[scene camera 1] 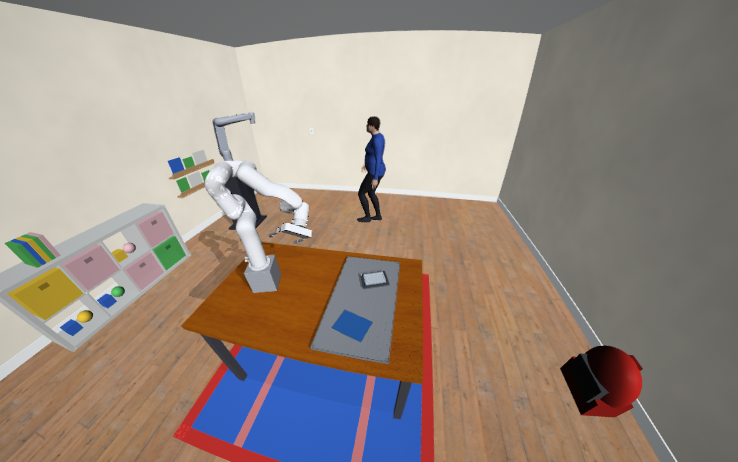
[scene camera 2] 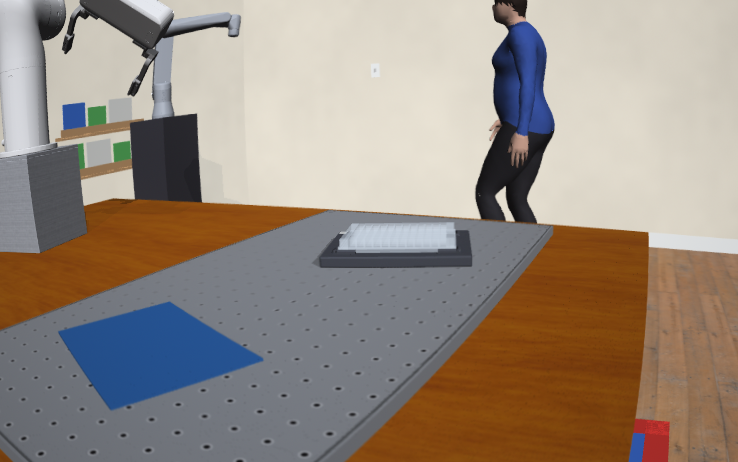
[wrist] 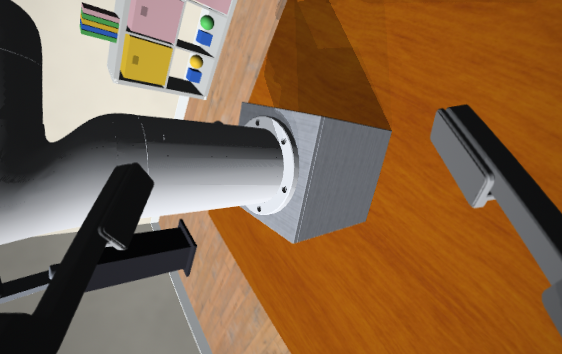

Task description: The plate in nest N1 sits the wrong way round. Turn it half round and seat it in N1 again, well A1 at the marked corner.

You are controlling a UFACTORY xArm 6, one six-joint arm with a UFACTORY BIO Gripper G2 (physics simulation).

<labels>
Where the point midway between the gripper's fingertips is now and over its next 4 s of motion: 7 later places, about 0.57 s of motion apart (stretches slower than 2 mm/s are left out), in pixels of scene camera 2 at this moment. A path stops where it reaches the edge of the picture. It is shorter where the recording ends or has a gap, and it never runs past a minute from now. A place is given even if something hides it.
The gripper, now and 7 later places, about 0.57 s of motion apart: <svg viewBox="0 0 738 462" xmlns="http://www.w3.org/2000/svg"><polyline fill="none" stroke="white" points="98,71 100,69 100,68 100,66 100,65 102,65 104,65 106,64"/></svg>
</labels>
